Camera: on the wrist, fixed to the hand. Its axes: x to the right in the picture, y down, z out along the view.
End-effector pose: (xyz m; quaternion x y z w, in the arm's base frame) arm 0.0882 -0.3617 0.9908 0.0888 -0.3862 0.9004 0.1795
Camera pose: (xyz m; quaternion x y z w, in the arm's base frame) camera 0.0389 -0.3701 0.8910 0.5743 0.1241 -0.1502 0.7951
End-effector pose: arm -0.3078 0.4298 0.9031 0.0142 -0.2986 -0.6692 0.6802
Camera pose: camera -0.1998 0.4028 0.8943 -0.2156 0.1838 0.6479 0.7071
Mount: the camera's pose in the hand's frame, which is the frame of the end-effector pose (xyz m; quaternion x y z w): 0.0134 0.0909 -0.0634 0.0862 -0.2011 -0.9757 0.0106
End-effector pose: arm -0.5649 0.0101 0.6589 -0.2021 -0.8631 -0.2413 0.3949
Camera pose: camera -0.4870 0.0486 0.7289 -0.8255 0.3066 0.2728 0.3874
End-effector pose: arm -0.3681 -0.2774 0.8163 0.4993 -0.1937 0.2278 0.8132
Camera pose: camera -0.4028 -0.1818 0.8623 0.3102 0.3412 -0.8747 0.1489
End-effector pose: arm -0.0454 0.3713 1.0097 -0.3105 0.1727 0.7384 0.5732
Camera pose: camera -0.1176 0.3167 0.9443 0.0261 -0.3527 -0.5039 0.7880
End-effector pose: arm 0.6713 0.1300 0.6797 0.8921 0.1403 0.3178 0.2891
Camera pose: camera 0.6464 0.0907 0.7812 -0.0386 0.8411 -0.4702 0.2644
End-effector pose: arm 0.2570 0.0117 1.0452 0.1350 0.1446 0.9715 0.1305
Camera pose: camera 0.2060 -0.0840 1.0185 0.0670 0.1908 -0.1566 0.9667
